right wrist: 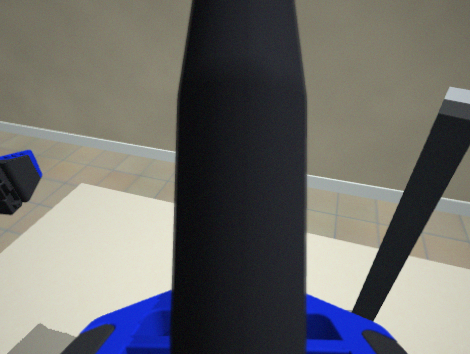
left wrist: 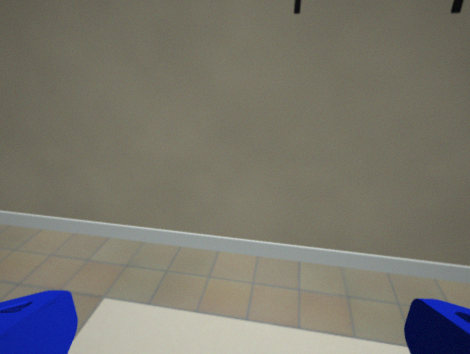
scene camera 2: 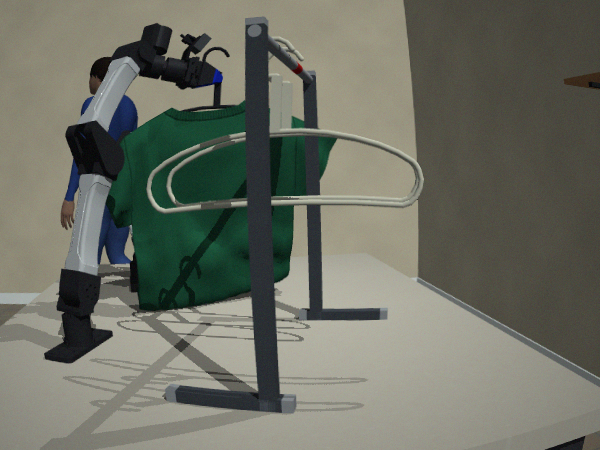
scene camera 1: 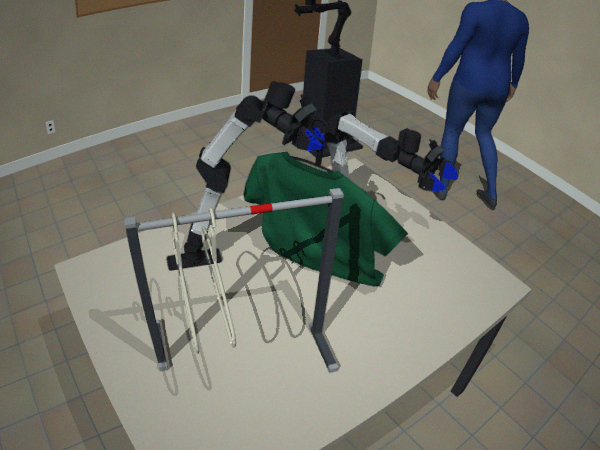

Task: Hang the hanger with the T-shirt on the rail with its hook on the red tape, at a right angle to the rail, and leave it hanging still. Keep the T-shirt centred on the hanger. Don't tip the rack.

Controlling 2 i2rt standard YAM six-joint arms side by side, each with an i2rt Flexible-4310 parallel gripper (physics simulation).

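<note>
The green T-shirt (scene camera 1: 310, 215) (scene camera 2: 200, 240) hangs on a black hanger (scene camera 1: 318, 159) (scene camera 2: 217, 95), behind the rail in scene camera 1, its hem low over the table. My right gripper (scene camera 1: 315, 142) (scene camera 2: 217, 77) (right wrist: 237, 290) is shut on the hanger's stem, just above the collar; the hook curves above the fingers. The stem fills the middle of the right wrist view. The rail (scene camera 1: 300, 202) (scene camera 2: 281, 54) carries the red tape (scene camera 1: 261, 208) (scene camera 2: 299, 68); the hook is apart from it. My left gripper (scene camera 1: 444, 178) (left wrist: 239, 309) is open and empty, off to the shirt's side.
The rack's dark uprights (scene camera 1: 327, 270) (scene camera 2: 260, 225) (right wrist: 410, 200) stand on the pale table (scene camera 1: 425, 320). Two cream hangers (scene camera 1: 220, 290) (scene camera 2: 350, 134) hang on the rail between the tape and one upright. A person in blue (scene camera 1: 490, 65) stands beyond the table.
</note>
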